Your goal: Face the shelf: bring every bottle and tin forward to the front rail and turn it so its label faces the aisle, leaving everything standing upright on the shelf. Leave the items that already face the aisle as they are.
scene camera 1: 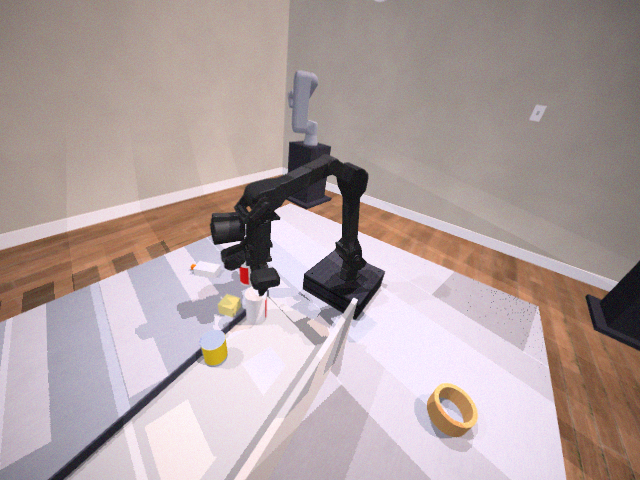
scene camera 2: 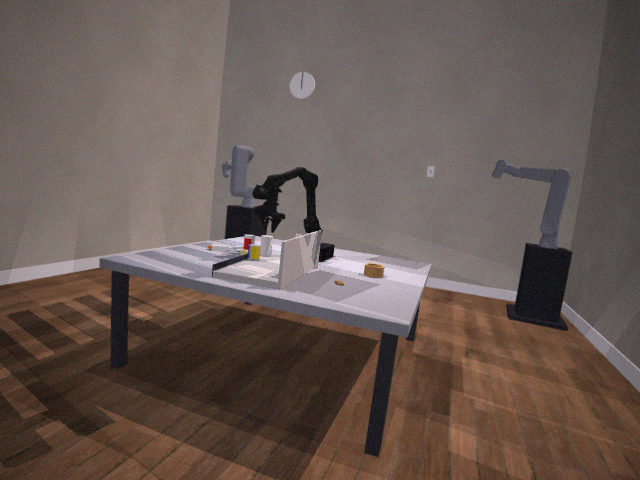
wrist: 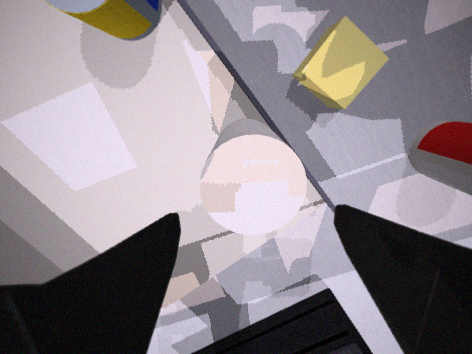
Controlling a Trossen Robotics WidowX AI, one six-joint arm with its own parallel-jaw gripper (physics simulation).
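Where they show: gripper, between the fingertips: (scene camera 2: 268,231) (wrist: 256,217); arm's base, origin of its link: (scene camera 1: 348,275).
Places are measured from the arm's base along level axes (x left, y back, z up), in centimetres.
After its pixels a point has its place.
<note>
A white bottle (scene camera 1: 254,308) @(x -8.4, y -34.0, z 2.3 cm) (scene camera 2: 266,245) @(x -8.9, y -34.3, z 0.8 cm) (wrist: 252,185) @(x -10.5, y -32.1, z 5.1 cm) stands upright on the shelf (scene camera 1: 175,439) @(x 2.4, y -61.1, z -4.8 cm) (wrist: 45,85) @(x 2.3, y -45.0, z -4.8 cm), close to the black front rail (scene camera 1: 155,390) @(x -8.2, y -60.1, z -2.8 cm) (scene camera 2: 227,263) @(x -7.0, y -66.6, z -3.7 cm) (wrist: 248,95) @(x -12.6, y -36.2, z -2.3 cm); a red strip shows on its side away from the rail in scene view 1. A yellow tin (scene camera 1: 214,351) @(x -5.0, y -47.9, z 1.4 cm) (scene camera 2: 254,252) @(x -5.8, y -48.9, z -0.7 cm) (wrist: 115,21) @(x -7.2, y -44.0, z -0.1 cm) stands farther along by the rail, its blue patch on the rail side. A red-and-white tin (scene camera 1: 244,274) @(x -26.1, y -24.8, z -2.1 cm) (scene camera 2: 248,242) @(x -26.3, y -25.0, z -1.1 cm) (wrist: 447,142) @(x -25.9, y -24.8, z -3.6 cm) is outside the rail, partly hidden. My gripper (scene camera 1: 249,276) (scene camera 2: 270,227) @(x -10.2, y -31.4, z 7.4 cm) (wrist: 256,217) @(x -10.2, y -31.4, z 7.4 cm) is open and empty above the white bottle.
A yellow block (scene camera 1: 229,305) @(x -18.8, y -35.5, z -3.6 cm) (wrist: 345,62) @(x -20.5, y -34.8, z -3.6 cm) lies outside the rail. A small white object with an orange end (scene camera 1: 206,268) @(x -40.2, y -31.2, z -4.6 cm) lies beyond it. The pale back panel (scene camera 1: 317,364) @(x 16.7, y -38.5, z 10.5 cm) (scene camera 2: 299,258) @(x 19.4, y -52.5, z 1.3 cm) rises along the shelf. An orange ring (scene camera 1: 436,415) @(x 39.9, y -21.0, z -4.5 cm) (scene camera 2: 373,273) @(x 43.4, y -21.4, z -5.5 cm) lies behind that panel.
</note>
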